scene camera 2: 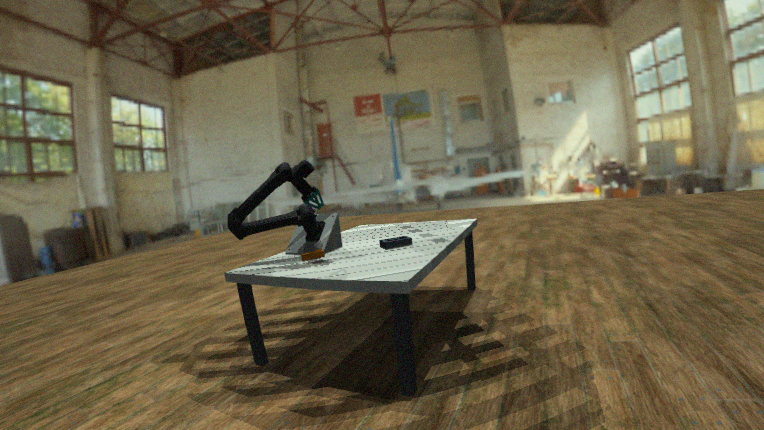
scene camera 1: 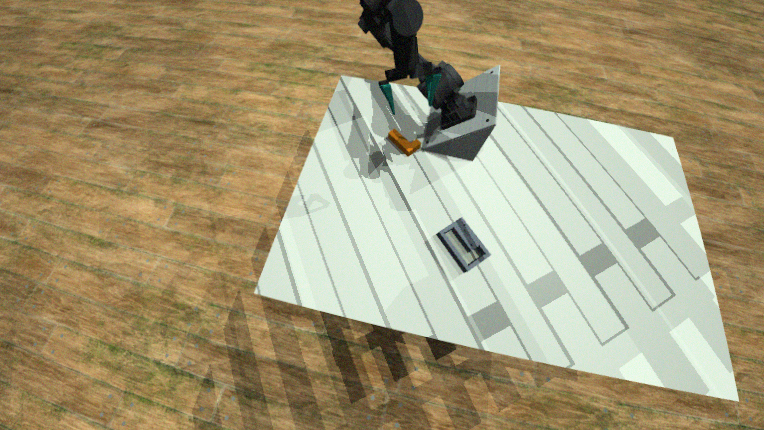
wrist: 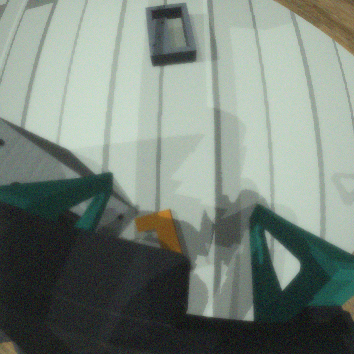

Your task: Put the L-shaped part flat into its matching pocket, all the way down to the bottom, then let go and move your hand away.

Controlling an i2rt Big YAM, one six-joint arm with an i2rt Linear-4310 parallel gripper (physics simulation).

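Where they show: gripper, fingertip midpoint: (scene camera 2: 321,207) (scene camera 1: 412,110) (wrist: 183,196); arm's base, origin of the base link: (scene camera 2: 315,231) (scene camera 1: 459,114).
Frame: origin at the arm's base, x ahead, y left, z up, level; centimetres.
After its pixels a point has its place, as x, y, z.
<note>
The orange L-shaped part (scene camera 1: 402,142) @[10.3, -17.0, -7.2] (scene camera 2: 312,255) @[10.1, -18.9, -8.4] (wrist: 168,226) @[11.5, -15.7, -7.2] lies flat on the table beside the arm's base; in the wrist view its lower end is hidden behind the dark gripper body. The dark grey block with the pocket (scene camera 1: 475,238) @[39.8, 11.5, -6.6] (scene camera 2: 395,243) @[43.8, 4.0, -8.0] (wrist: 174,59) @[37.2, 3.4, -8.8] sits apart from it, nearer the table's middle, and the pocket is empty. My gripper (scene camera 1: 412,108) @[16.5, -14.9, 14.0] (scene camera 2: 315,201) @[16.5, -14.9, 14.0] (wrist: 183,196) @[16.5, -14.9, 14.0] is open, its teal fingers wide apart with nothing between them. It hangs well above the table, over the area near the orange part and the base.
The grey angled base bracket (scene camera 1: 462,145) @[9.9, 3.1, -3.1] (scene camera 2: 331,235) @[9.9, -0.1, -2.2] (wrist: 30,155) @[8.3, 4.1, 4.1] stands close beside the orange part. The white table (scene camera 1: 347,256) @[53.4, -25.0, -10.2] (scene camera 2: 347,277) @[45.9, -46.1, -10.2] carries stripes of shadow. Its far edge in scene camera 1 runs behind the arm. Wooden floor (scene camera 1: 133,213) surrounds it.
</note>
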